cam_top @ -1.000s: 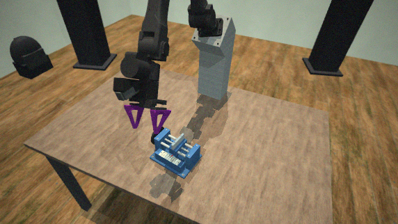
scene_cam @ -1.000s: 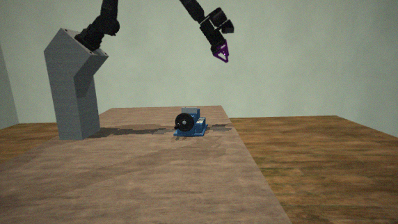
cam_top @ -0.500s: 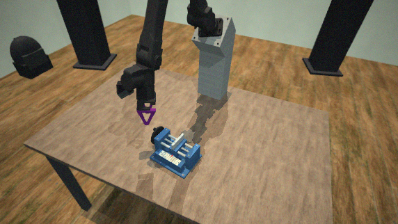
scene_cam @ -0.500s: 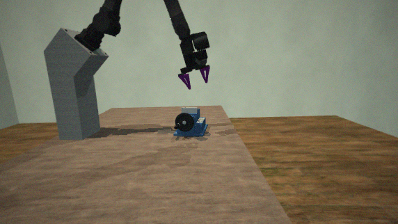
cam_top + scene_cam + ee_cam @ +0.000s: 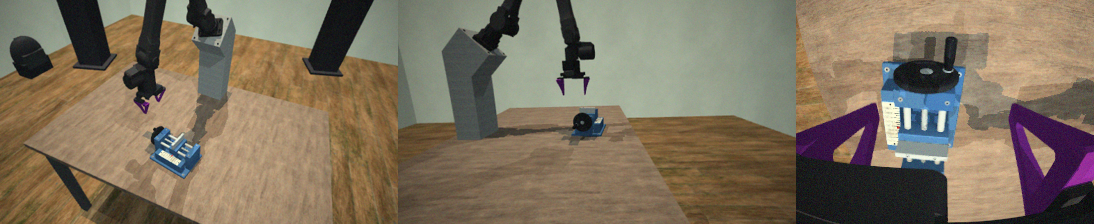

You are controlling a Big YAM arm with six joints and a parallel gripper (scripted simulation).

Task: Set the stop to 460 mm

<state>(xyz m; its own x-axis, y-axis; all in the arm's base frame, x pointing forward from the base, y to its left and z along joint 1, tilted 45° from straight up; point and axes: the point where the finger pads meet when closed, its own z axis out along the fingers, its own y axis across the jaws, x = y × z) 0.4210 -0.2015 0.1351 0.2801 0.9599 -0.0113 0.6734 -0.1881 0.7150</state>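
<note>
Now: the dark handle 10 mm to the left of my hand and 160 mm below it. Also, from my hand: black handwheel: 10 mm ahead, 20 mm to the left, 160 mm below; stop fixture: 100 mm ahead, 130 mm to the left, 130 mm below.
</note>
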